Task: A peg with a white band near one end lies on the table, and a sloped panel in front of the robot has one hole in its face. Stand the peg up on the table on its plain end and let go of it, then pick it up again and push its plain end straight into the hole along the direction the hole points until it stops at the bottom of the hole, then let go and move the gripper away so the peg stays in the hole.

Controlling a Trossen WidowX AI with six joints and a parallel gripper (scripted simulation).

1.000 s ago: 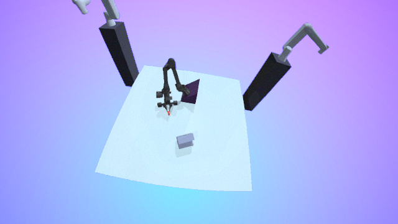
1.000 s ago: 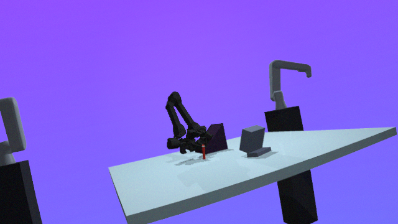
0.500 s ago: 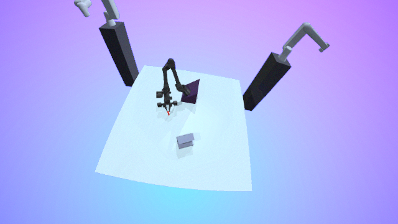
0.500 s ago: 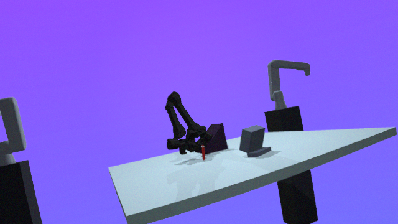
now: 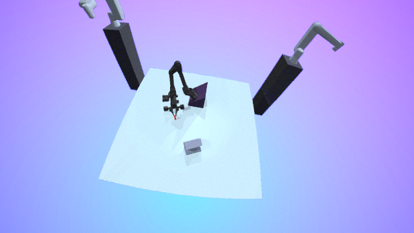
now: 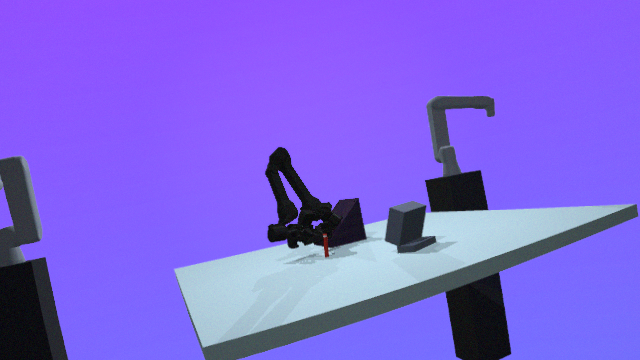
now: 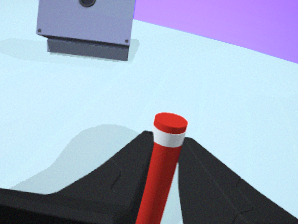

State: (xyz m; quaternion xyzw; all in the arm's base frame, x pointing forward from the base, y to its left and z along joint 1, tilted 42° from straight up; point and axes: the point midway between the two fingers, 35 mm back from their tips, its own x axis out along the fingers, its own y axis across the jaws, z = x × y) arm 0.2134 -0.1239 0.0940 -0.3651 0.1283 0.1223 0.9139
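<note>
Right now the red peg is 1 cm below my gripper tip. Also, from my gripper tip: low foot 25 cm ahead, 20 cm to the left, 6 cm below; grey sloped panel 22 cm ahead, 19 cm to the left, 1 cm above.
</note>
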